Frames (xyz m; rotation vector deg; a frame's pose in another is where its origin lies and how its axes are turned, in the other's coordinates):
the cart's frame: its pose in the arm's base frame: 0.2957 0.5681 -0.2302 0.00 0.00 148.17
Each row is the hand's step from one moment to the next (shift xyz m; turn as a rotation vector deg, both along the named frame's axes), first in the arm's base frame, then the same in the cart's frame.
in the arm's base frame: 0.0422 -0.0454 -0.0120 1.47 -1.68 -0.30
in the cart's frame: -0.0598 0.0163 -0.0120 -2.13 0.65 -0.30
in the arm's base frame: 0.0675 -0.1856 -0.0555 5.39 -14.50 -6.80
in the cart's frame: -0.1552 0.1221 -0.0555 -12.23 9.48 -6.80
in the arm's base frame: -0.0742 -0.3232 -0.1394 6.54 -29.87 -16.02
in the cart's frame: -0.1074 0.3137 -0.1394 -21.31 21.93 -16.02
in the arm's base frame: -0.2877 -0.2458 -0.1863 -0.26 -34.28 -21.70
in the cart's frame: 0.1148 0.3606 -0.1863 -17.86 29.26 -21.70
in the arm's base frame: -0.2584 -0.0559 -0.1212 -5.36 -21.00 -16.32
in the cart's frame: 0.1901 0.1838 -0.1212 -6.52 20.67 -16.32
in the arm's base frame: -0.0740 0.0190 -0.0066 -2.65 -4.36 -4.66
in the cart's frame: 0.0729 0.0229 -0.0066 -0.05 5.10 -4.66
